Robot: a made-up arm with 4 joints. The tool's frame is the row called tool.
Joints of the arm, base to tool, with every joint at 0 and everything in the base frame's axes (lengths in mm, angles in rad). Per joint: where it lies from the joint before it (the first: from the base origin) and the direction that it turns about. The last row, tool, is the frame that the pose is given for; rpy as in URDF.
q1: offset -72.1 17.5 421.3 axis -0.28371 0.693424 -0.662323
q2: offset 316.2 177.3 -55.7 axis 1 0 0
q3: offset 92.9 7.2 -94 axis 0 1 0
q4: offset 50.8 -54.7 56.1 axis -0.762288 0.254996 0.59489
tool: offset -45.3 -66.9 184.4 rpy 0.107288 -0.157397 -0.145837
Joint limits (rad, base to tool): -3..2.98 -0.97..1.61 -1.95..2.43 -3..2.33
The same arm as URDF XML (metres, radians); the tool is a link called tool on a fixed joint. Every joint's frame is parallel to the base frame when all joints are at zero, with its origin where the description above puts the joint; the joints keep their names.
<robot name="arm">
  <link name="base"/>
  <link name="link1"/>
  <link name="link2"/>
  <link name="link3"/>
  <link name="link4"/>
  <link name="tool"/>
  <joint name="q1" type="revolute">
    <parent link="base"/>
    <child link="link1"/>
    <origin xyz="-0.0721 0.0175 0.4213"/>
    <axis xyz="-0.28371 0.693424 -0.662323"/>
    <limit lower="-3" upper="2.98"/>
  </joint>
  <joint name="q2" type="revolute">
    <parent link="link1"/>
    <child link="link2"/>
    <origin xyz="0.3162 0.1773 -0.0557"/>
    <axis xyz="1 0 0"/>
    <limit lower="-0.97" upper="1.61"/>
  </joint>
  <joint name="q3" type="revolute">
    <parent link="link2"/>
    <child link="link3"/>
    <origin xyz="0.0929 0.0072 -0.094"/>
    <axis xyz="0 1 0"/>
    <limit lower="-1.95" upper="2.43"/>
  </joint>
  <joint name="q4" type="revolute">
    <parent link="link3"/>
    <child link="link4"/>
    <origin xyz="0.0508 -0.0547 0.0561"/>
    <axis xyz="-0.762288 0.254996 0.59489"/>
    <limit lower="-3" upper="2.33"/>
  </joint>
  <joint name="tool_joint" type="fixed">
    <parent link="link4"/>
    <child link="tool"/>
    <origin xyz="-0.0453 -0.0669 0.1844" rpy="0.1073 -0.1574 -0.1458"/>
  </joint>
</robot>

